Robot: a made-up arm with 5 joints.
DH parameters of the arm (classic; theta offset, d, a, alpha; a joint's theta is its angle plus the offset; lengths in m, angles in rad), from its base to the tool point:
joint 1: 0 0.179 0 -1.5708
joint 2: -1.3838 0 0.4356 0
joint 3: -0.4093 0 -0.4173 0
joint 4: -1.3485 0 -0.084 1.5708
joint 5: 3.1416 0.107 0 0
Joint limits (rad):
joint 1: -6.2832..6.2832
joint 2: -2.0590..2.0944
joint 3: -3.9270..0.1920
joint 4: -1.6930..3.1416
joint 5: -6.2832..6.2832
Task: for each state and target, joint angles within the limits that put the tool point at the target. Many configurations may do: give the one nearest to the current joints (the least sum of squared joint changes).
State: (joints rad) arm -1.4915 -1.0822 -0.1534 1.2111 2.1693
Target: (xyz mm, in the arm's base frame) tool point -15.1 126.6 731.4
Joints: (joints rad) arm -1.4521 -1.5174 -0.9549 1.0060 2.1693
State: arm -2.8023 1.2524 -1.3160 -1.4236 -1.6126
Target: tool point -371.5 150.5 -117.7
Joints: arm -3.5265 1.2199 -0.5937 -1.6491 -1.6126
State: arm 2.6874 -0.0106 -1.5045 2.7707 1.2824
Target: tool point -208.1 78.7 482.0
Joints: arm 2.7800 -0.3862 -0.8671 2.8210 1.2824
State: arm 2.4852 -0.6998 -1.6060 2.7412 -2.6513
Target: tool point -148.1 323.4 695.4
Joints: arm 2.0002 -0.1916 -1.7033 2.5518 -2.6513
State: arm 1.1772 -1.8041 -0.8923 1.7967 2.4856
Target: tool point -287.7 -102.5 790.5
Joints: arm 0.3423 -1.4696 -1.4597 1.4799 2.4856
